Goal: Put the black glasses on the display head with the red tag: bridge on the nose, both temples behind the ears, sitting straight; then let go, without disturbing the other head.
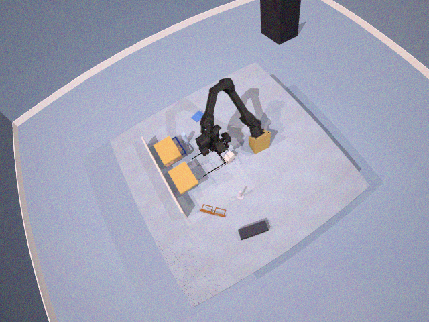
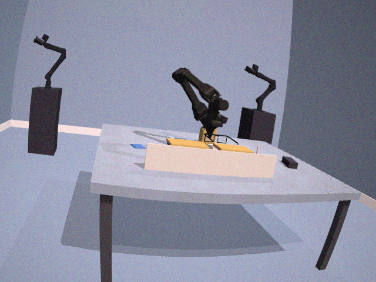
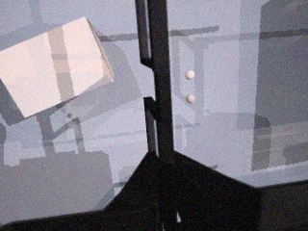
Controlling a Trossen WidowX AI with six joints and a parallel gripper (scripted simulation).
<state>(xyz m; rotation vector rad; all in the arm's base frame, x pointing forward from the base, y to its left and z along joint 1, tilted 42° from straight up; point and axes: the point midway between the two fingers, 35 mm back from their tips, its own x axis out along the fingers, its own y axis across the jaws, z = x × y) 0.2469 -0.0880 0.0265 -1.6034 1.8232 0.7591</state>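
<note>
Right now my gripper tip is 50 mm past the white cube, 50 mm to the right of it and 70 mm above it. Also, from my gripper tip: blue card: 80 mm behind, 360 mm to the right, 90 mm below; beige board: 350 mm ahead, 90 mm to the right, 40 mm below; display head: 210 mm ahead, 190 mm to the right, 40 mm below.
</note>
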